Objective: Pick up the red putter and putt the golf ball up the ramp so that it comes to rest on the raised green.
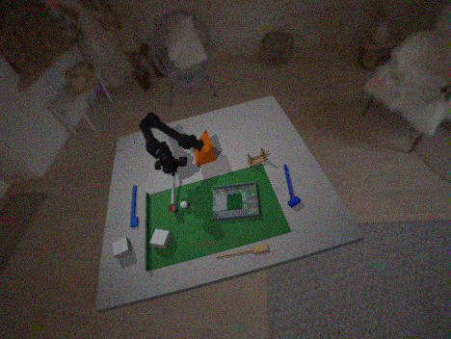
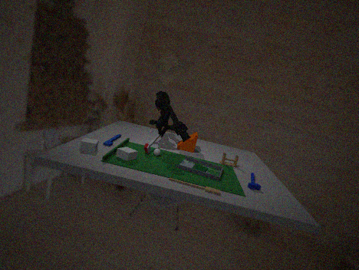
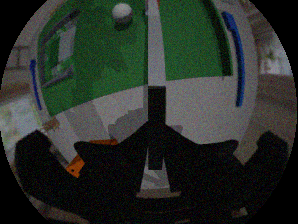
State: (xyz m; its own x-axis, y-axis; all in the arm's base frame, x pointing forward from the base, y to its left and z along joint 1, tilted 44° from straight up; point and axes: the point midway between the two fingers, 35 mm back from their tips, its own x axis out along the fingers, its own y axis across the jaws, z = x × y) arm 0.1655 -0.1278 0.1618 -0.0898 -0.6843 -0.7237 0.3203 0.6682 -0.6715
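The red putter is 11 cm ahead of my gripper tip and 3 cm to the right of it. Also, from my gripper tip: small wooden frame 8 cm ahead, 49 cm to the left, 4 cm below; then green mat 31 cm ahead, 11 cm to the left, 7 cm below; then white golf ball 22 cm ahead, 1 cm to the right, 5 cm below.
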